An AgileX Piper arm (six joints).
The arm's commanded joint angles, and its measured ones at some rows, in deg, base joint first. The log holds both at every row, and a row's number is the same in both.
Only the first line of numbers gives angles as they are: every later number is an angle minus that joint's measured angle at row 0.
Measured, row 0: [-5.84 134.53 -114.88 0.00 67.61 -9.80]
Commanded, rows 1 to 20: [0.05 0.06 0.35 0.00 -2.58 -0.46]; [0.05 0.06 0.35 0.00 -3.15 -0.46]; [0.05 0.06 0.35 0.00 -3.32 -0.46]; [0.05 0.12 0.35 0.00 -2.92 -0.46]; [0.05 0.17 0.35 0.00 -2.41 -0.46]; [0.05 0.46 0.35 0.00 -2.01 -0.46]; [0.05 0.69 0.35 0.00 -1.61 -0.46]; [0.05 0.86 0.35 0.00 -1.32 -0.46]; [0.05 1.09 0.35 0.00 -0.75 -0.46]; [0.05 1.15 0.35 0.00 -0.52 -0.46]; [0.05 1.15 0.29 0.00 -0.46 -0.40]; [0.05 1.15 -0.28 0.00 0.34 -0.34]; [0.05 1.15 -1.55 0.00 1.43 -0.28]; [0.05 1.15 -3.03 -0.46 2.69 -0.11]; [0.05 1.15 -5.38 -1.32 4.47 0.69]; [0.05 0.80 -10.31 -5.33 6.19 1.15]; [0.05 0.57 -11.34 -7.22 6.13 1.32]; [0.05 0.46 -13.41 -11.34 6.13 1.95]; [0.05 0.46 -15.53 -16.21 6.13 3.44]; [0.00 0.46 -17.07 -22.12 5.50 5.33]
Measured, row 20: [0.00 1.15 -15.07 -14.67 2.58 2.81]
